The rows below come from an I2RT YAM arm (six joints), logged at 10 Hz.
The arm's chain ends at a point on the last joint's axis. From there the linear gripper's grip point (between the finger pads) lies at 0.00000 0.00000 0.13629 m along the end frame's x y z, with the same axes.
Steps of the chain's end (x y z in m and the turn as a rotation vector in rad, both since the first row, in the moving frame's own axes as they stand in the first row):
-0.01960, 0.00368, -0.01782, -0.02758, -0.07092, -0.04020
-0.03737, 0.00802, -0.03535, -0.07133, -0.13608, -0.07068
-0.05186, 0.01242, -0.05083, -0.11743, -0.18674, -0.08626
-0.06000, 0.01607, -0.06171, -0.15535, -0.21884, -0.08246
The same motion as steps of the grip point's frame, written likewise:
-0.02918, 0.00763, -0.01821, -0.02758, -0.07092, -0.04020
-0.05549, 0.01835, -0.03695, -0.07133, -0.13608, -0.07068
-0.07639, 0.02937, -0.05413, -0.11743, -0.18674, -0.08626
-0.08857, 0.03819, -0.06659, -0.15535, -0.21884, -0.08246

